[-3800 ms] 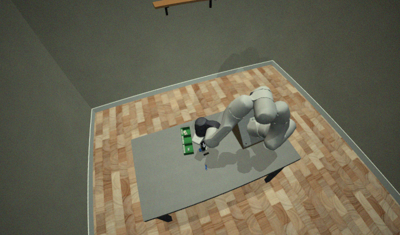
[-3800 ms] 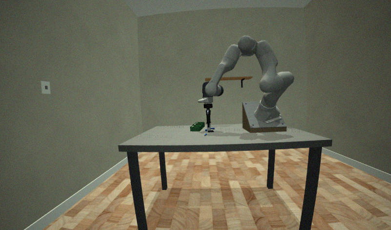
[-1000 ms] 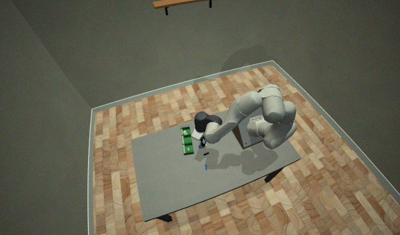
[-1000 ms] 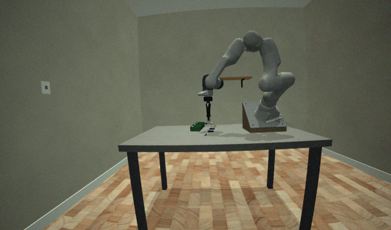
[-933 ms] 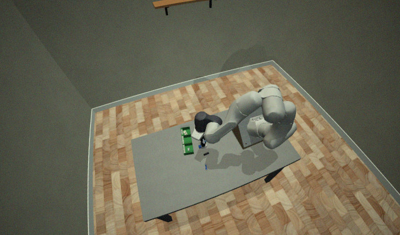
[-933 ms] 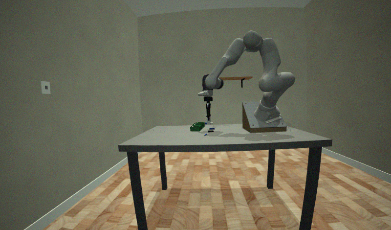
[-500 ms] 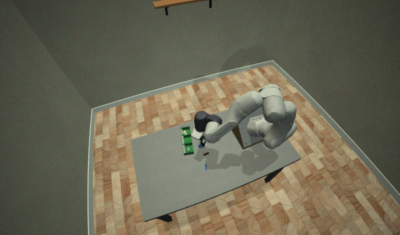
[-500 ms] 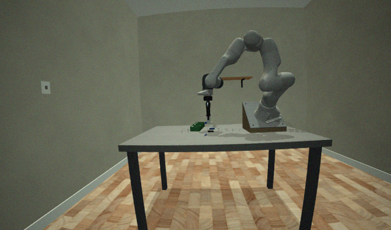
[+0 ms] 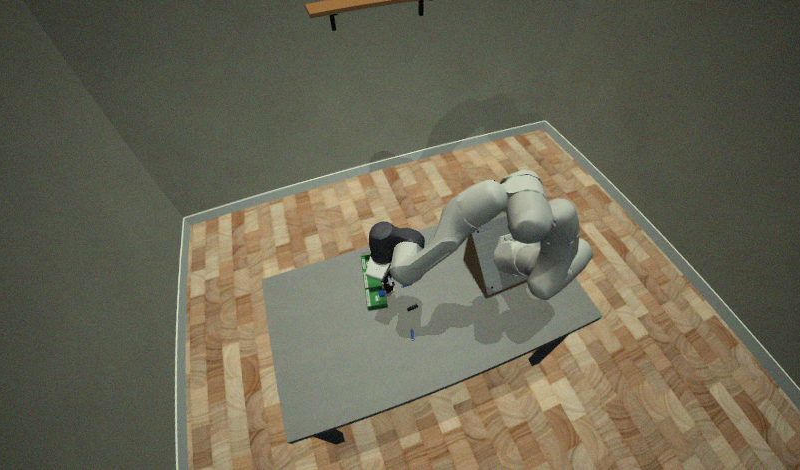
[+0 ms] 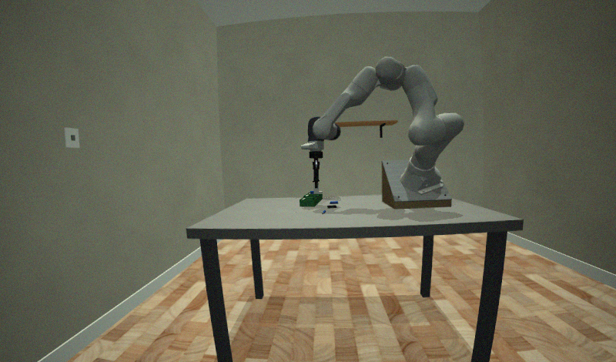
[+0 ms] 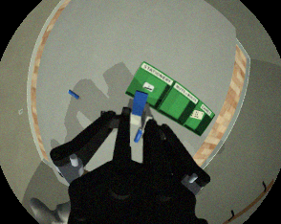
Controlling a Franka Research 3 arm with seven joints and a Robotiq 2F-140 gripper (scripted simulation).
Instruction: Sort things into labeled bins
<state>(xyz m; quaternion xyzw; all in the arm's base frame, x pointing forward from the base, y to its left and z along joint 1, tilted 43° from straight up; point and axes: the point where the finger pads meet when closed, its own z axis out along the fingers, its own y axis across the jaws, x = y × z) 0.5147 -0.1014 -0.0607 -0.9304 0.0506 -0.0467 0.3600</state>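
Now: the pale grey piece 9 cm below my hand, 4 cm ahead of it and 2 cm to the right of it. The rest, counted from my hand: green bin: 10 cm to the right, 8 cm below, 2 cm ahead; then blue-and-white piece: 3 cm below, 1 cm behind; then black piece: 10 cm below, 8 cm to the left, 8 cm behind.
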